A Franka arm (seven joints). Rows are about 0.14 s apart.
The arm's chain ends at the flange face. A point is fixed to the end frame.
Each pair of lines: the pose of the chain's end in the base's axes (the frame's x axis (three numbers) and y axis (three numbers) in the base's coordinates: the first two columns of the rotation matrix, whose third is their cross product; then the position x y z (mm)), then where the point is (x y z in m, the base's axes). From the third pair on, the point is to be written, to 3 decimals.
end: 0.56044 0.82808 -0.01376 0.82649 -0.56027 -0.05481 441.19 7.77 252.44
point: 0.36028 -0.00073 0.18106
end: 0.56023 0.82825 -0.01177 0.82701 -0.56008 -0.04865 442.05 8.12 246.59
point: 0.36159 -0.00053 0.17472
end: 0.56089 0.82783 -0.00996 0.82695 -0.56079 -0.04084 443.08 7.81 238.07
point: 0.363 -0.001 0.166
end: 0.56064 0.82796 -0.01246 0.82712 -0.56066 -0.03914 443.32 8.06 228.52
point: 0.363 -0.001 0.156
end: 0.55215 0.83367 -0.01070 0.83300 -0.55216 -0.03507 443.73 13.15 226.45
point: 0.364 0.003 0.154
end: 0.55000 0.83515 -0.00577 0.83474 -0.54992 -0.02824 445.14 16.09 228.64
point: 0.366 0.006 0.155
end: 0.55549 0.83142 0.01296 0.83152 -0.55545 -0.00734 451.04 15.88 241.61
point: 0.374 0.007 0.166
